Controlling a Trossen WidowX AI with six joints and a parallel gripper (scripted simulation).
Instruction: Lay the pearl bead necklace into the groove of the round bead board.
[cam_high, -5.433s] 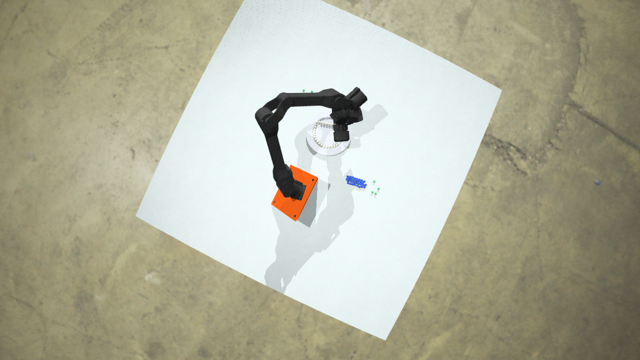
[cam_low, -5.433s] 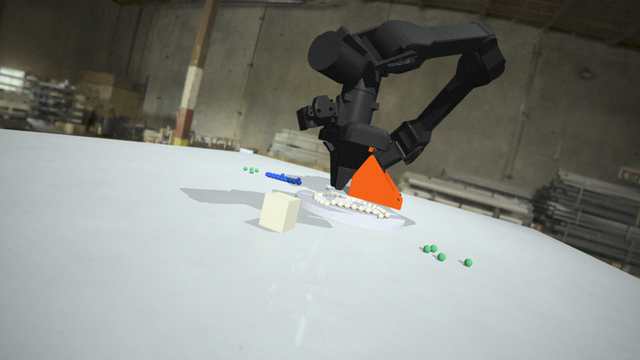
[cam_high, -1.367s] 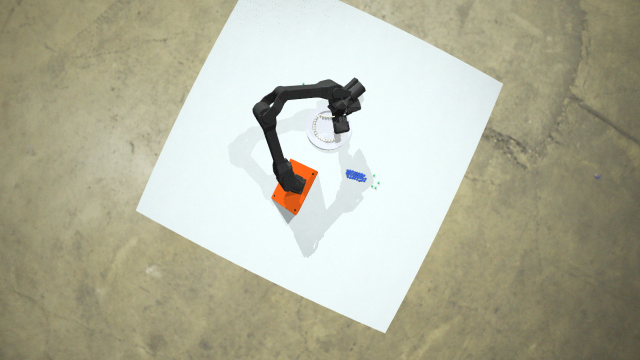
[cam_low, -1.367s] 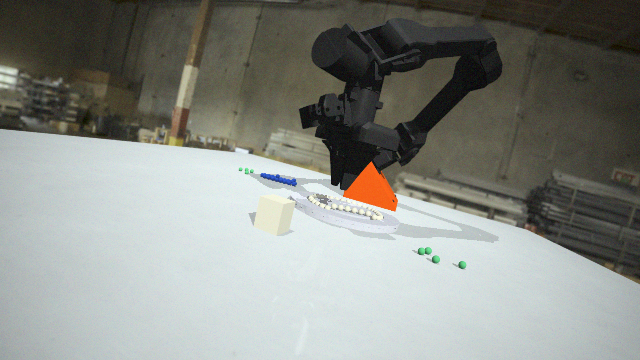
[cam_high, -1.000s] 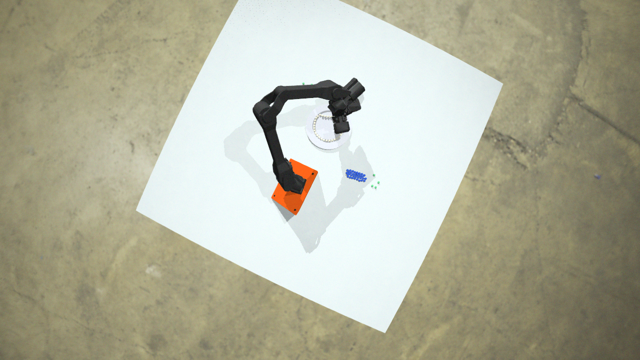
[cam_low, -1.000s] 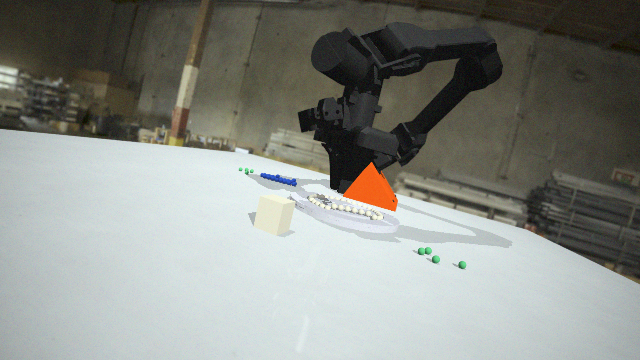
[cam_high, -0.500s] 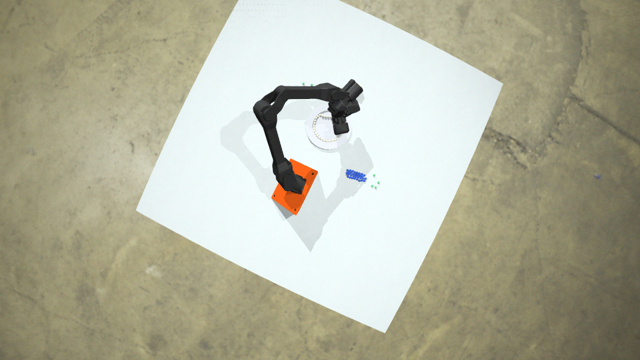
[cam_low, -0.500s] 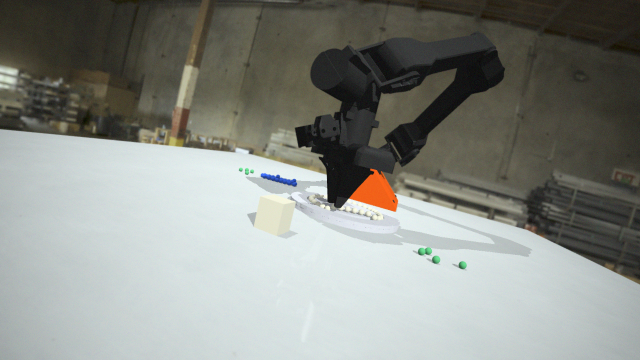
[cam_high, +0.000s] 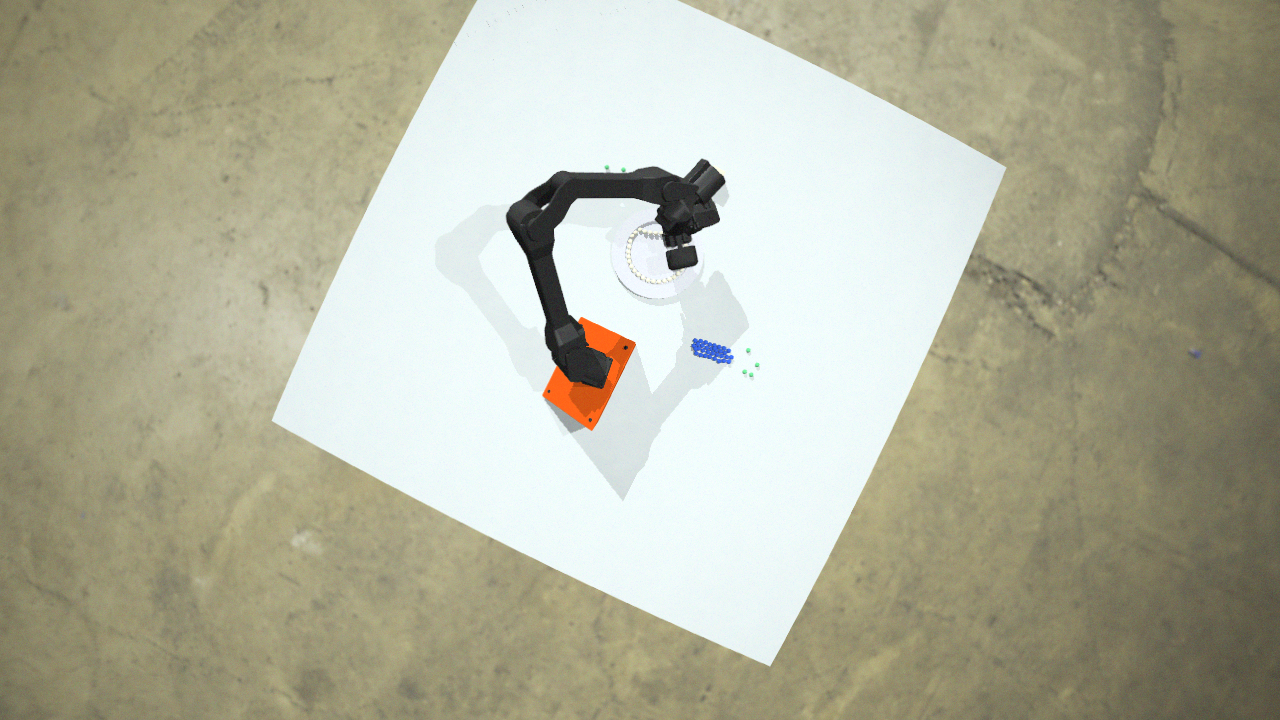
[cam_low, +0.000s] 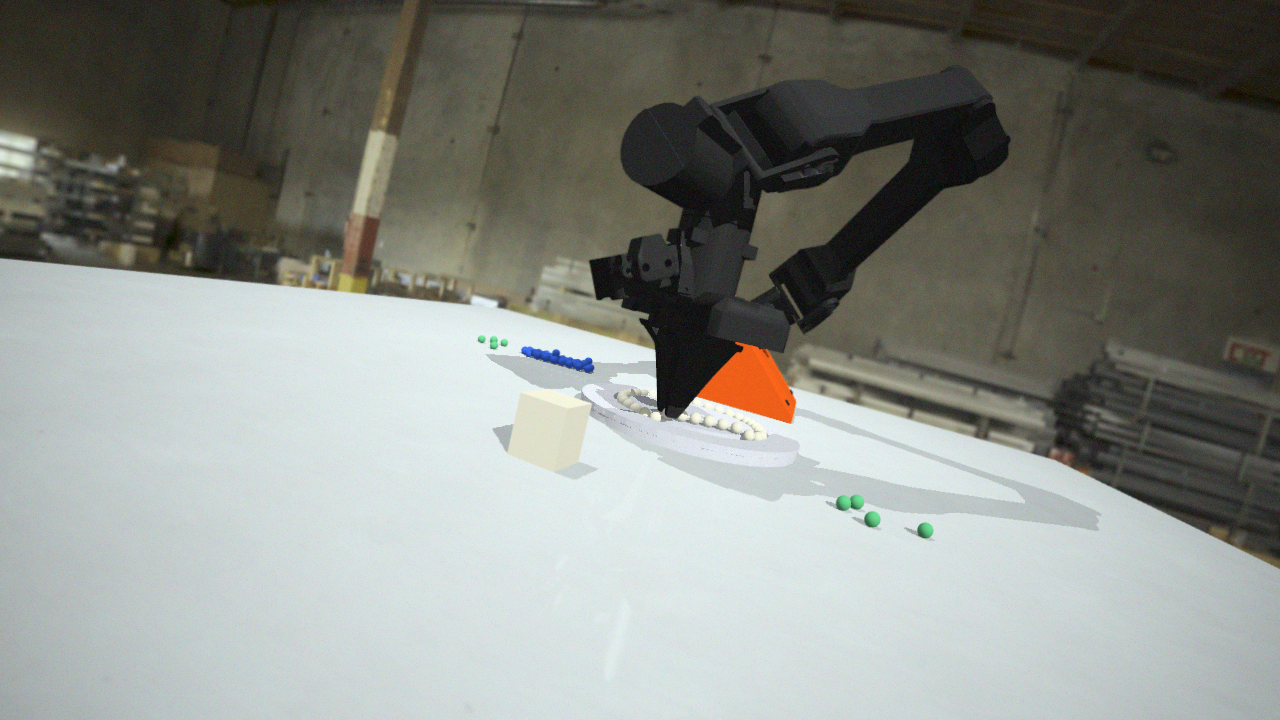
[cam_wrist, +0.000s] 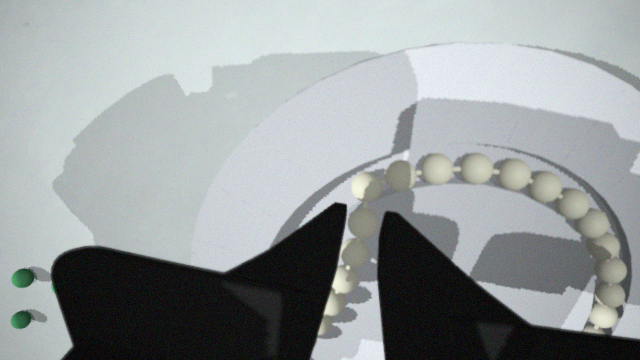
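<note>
The round bead board is 50 mm behind my gripper tip, 20 mm to the left of it and 10 mm below it. Round my gripper tip: cream cube (150 mm ahead, 50 mm to the right).
</note>
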